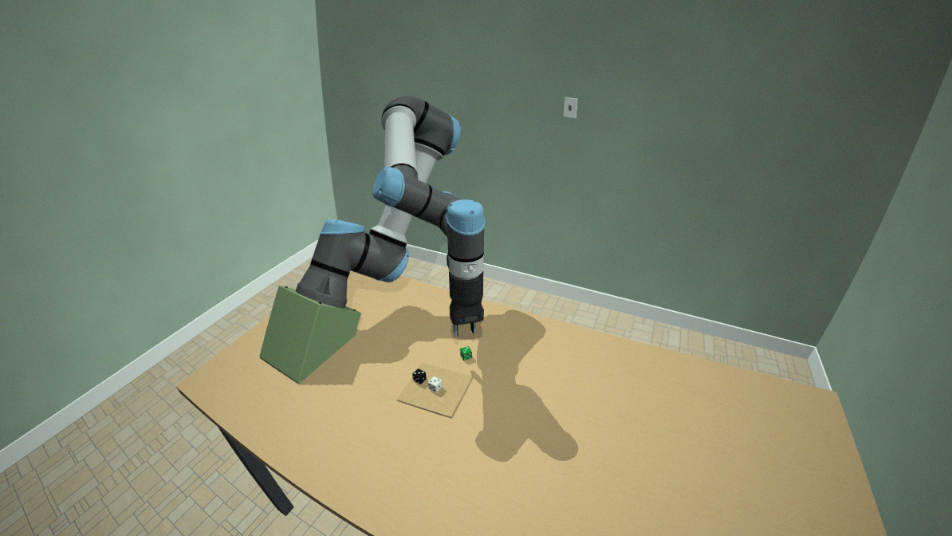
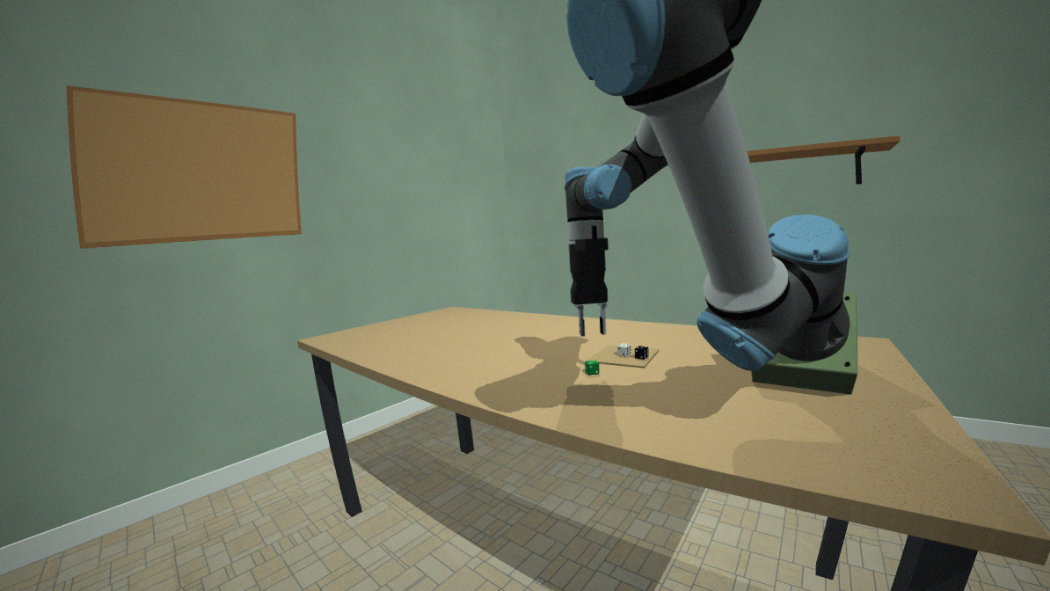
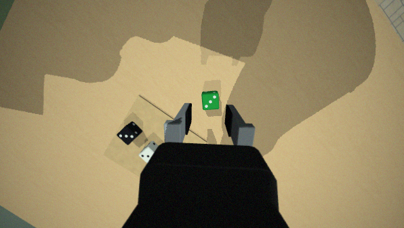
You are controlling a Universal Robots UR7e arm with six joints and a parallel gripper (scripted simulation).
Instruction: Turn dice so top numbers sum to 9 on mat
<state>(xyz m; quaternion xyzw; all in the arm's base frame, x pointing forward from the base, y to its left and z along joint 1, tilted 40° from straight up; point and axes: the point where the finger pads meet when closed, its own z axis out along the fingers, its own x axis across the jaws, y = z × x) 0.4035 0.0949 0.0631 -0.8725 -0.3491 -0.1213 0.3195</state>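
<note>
Now: the green die 9 cm below my hand. Round my hand: white die (13 cm to the right, 9 cm below); black die (5 cm behind, 13 cm to the right, 9 cm below); tan mat (14 cm to the right, 10 cm below).
</note>
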